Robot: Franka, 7 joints.
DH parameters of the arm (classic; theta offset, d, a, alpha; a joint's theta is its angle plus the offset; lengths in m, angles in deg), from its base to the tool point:
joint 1: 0 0.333 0 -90
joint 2: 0 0 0 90
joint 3: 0 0.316 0.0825 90
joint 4: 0 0 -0.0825 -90
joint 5: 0 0.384 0 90
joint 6: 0 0 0.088 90
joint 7: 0 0.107 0 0
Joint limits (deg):
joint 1: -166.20..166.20
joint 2: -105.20..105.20
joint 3: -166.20..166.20
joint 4: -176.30..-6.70
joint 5: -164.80..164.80
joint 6: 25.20..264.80
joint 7: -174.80..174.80
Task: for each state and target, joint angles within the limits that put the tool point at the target. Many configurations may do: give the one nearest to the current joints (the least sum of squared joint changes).
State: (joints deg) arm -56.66 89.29 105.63 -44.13 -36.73 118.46 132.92
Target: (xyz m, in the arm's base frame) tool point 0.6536 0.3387 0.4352
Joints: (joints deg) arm -21.30 87.31 102.12 -72.93 -34.87 111.42 132.92
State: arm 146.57 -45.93 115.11 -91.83 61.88 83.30 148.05
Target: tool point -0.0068 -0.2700 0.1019
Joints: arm 146.85 -52.05 123.46 -142.94 48.99 70.66 148.05
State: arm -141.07 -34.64 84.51 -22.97 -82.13 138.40 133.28
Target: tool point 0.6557 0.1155 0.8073
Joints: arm -124.12 -45.20 91.88 -57.17 -78.92 129.65 133.28
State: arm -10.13 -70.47 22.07 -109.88 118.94 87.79 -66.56
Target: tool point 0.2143 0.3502 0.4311
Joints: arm -15.11 -56.54 55.41 -151.82 108.27 88.46 -66.56
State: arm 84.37 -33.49 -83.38 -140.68 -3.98 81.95 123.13
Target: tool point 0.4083 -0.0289 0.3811
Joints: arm 77.78 -36.68 -78.66 -128.66 -2.76 80.13 123.13
